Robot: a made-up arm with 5 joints.
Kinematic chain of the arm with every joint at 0, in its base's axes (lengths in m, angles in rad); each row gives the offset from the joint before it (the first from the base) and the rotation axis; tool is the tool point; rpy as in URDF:
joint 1: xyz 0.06 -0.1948 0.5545 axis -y
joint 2: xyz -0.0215 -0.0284 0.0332 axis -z
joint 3: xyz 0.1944 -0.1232 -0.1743 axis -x
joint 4: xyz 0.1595 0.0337 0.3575 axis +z
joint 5: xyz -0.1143 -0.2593 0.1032 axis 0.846 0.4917 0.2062
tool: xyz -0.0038 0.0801 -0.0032 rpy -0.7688 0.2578 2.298
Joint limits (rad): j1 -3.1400..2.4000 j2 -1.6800..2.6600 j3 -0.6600..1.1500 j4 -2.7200..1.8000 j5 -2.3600..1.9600
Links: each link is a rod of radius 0.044 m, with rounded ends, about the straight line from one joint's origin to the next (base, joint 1, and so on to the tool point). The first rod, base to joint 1, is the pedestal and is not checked.
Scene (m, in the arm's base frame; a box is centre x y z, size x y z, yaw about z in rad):
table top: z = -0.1
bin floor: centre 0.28 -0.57 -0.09 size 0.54 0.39 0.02 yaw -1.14
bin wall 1: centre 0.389 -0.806 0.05 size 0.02 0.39 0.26 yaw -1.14
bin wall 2: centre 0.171 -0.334 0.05 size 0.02 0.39 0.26 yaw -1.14
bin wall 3: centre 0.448 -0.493 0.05 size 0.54 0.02 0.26 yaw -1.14
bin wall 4: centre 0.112 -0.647 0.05 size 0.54 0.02 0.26 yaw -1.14
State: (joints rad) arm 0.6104 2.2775 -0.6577 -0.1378 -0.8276
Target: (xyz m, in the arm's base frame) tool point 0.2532 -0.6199 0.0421
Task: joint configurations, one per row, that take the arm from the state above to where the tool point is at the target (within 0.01 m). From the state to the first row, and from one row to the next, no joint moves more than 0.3 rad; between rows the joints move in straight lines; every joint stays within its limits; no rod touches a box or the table.
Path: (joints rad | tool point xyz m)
1: 0.3364 1.9924 -0.6114 -0.1397 -0.8650 | -0.5019 -0.2389 0.4689
2: 0.0623 1.7073 -0.5650 -0.1417 -0.9023 | -0.4682 -0.3916 0.6408
3: -0.2117 1.4221 -0.5187 -0.1436 -0.9397 | -0.3450 -0.5246 0.7775
4: -0.4858 1.1370 -0.4723 -0.1456 -0.9771 | -0.1634 -0.6266 0.8380
5: -0.7598 0.8519 -0.4260 -0.1475 -1.0145 | 0.0290 -0.6895 0.8038
6: -1.0338 0.5668 -0.3796 -0.1495 -1.0518 | 0.1829 -0.7089 0.6843
7: -1.3079 0.2816 -0.3333 -0.1514 -1.0892 | 0.2620 -0.6844 0.5121
8: -1.5819 -0.0035 -0.2869 -0.1534 -1.1266 | 0.2532 -0.6199 0.3332
9: -1.5189 -0.0554 -0.3802 0.0912 -1.1712 | 0.2340 -0.6561 0.2667
10: -1.4559 -0.1073 -0.4735 0.3358 -1.2158 | 0.2249 -0.6675 0.1902
11: -1.3930 -0.1593 -0.5667 0.5804 -1.2604 | 0.2305 -0.6543 0.1123
12: -1.3300 -0.2112 -0.6600 0.8250 -1.3050 | 0.2532 -0.6199 0.0421

